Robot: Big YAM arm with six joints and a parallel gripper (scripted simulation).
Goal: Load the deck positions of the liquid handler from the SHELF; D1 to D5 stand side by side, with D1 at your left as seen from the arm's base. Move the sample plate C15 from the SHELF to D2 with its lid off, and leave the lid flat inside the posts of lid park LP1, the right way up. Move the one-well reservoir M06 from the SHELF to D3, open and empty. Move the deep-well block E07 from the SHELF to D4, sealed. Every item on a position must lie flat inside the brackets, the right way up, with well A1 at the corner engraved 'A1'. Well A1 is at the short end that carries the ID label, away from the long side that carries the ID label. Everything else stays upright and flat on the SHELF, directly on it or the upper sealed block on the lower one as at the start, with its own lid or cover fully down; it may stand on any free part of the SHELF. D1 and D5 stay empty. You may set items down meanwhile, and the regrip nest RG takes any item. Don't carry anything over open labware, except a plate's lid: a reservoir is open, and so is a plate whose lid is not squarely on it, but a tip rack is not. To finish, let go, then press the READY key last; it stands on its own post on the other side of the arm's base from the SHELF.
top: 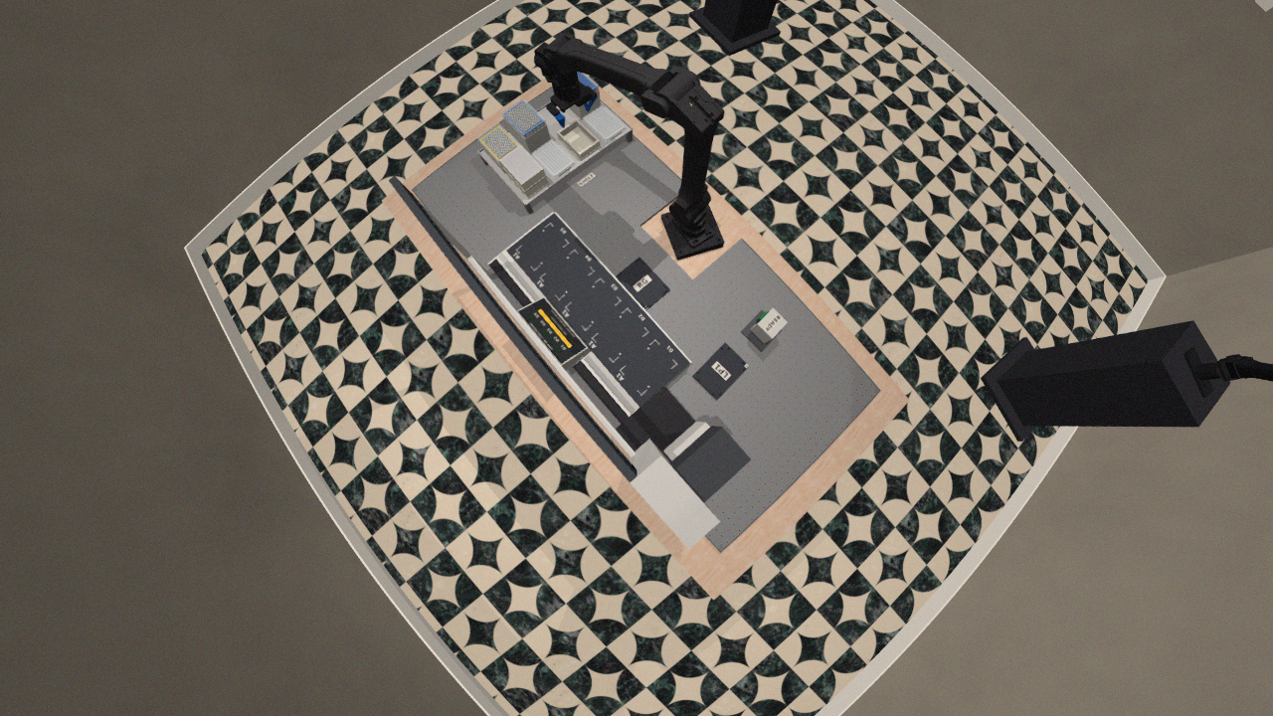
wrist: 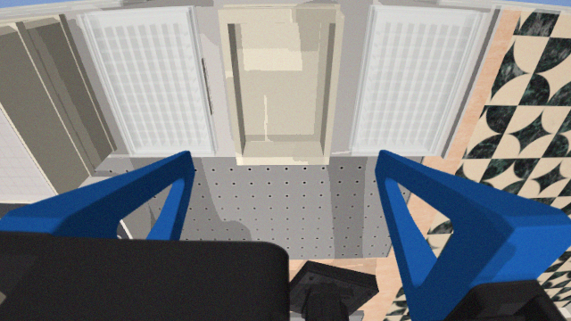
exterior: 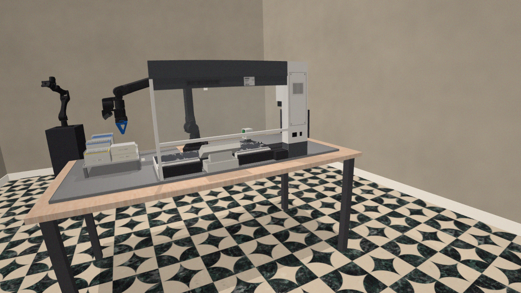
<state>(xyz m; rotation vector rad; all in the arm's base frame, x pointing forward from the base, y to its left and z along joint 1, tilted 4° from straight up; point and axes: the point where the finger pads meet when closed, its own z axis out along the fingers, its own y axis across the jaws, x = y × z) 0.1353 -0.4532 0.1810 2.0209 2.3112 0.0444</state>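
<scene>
My gripper is now 110 mm above the cream one-well reservoir. Round my hand: clear plate lid: 110 mm ahead, 10 mm to the left, 110 mm below; then shelf label: 40 mm ahead, 100 mm to the left, 180 mm below; then shelf: 60 mm ahead, 60 mm to the right, 120 mm below.
</scene>
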